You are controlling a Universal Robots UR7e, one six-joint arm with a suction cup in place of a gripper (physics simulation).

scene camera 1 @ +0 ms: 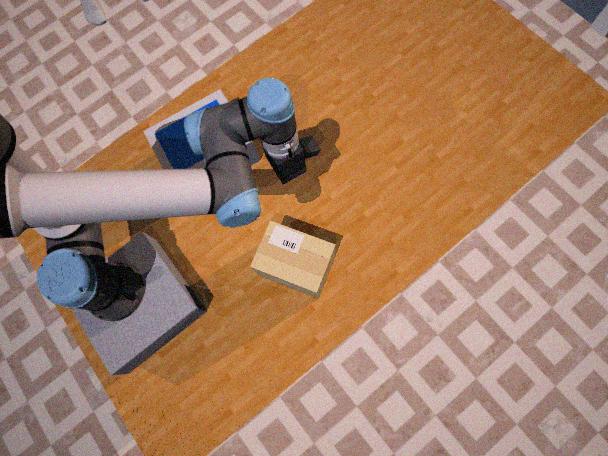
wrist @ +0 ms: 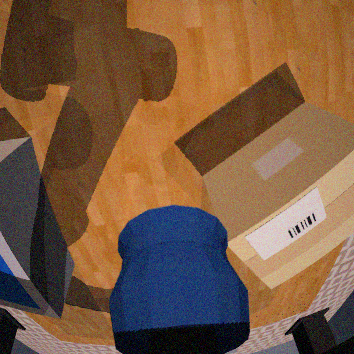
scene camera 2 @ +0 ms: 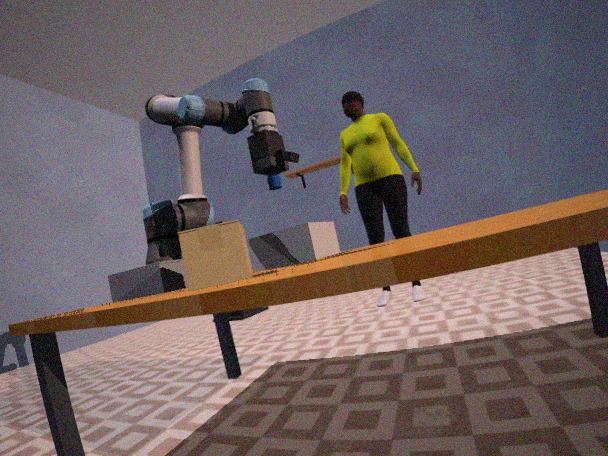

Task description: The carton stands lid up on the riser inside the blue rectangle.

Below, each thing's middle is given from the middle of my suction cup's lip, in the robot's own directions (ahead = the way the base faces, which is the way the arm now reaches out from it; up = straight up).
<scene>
Right now my suction cup is 160 mm to the left of the tan cardboard carton [scene camera 1: 297, 260], 160 mm above it and 90 mm past it.
</scene>
